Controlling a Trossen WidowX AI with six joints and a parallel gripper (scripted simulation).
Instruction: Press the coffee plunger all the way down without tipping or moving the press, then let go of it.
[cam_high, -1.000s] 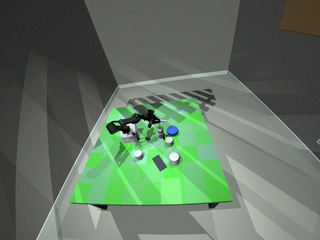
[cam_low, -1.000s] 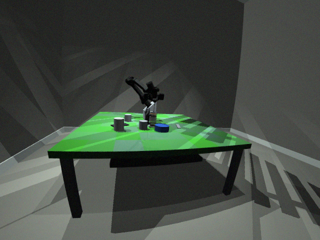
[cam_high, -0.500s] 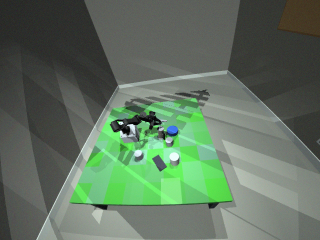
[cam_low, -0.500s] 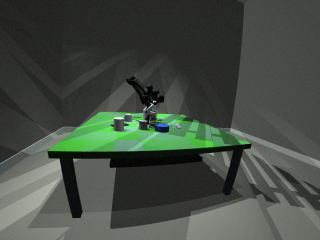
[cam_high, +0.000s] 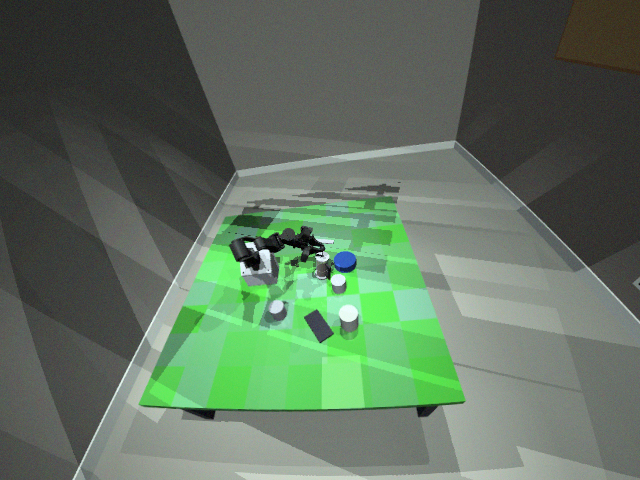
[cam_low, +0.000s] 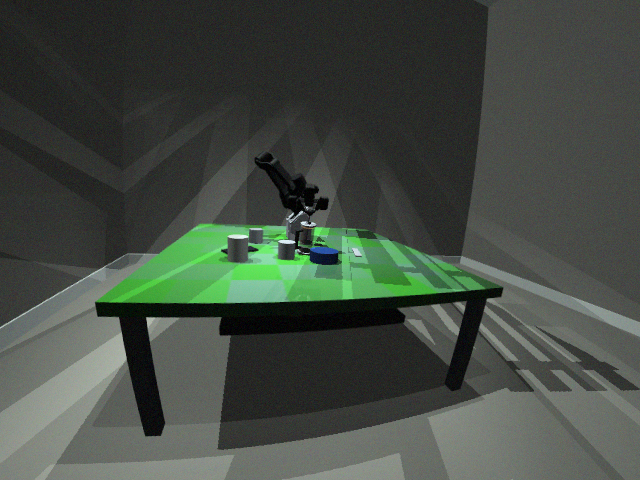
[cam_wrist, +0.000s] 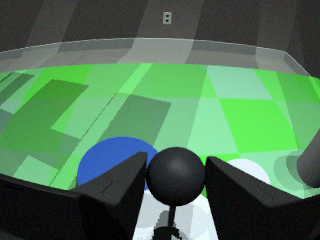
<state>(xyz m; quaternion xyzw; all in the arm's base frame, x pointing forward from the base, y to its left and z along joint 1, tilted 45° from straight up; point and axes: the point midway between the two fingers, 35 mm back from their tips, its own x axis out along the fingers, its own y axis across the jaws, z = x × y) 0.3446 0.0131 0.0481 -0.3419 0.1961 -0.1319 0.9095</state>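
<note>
My gripper tip is 10 cm above the coffee press, 1 cm to the left of it and 1 cm past it. Also, from my gripper tip: dark flat slab 30 cm to the right, 19 cm below, 6 cm behind.
</note>
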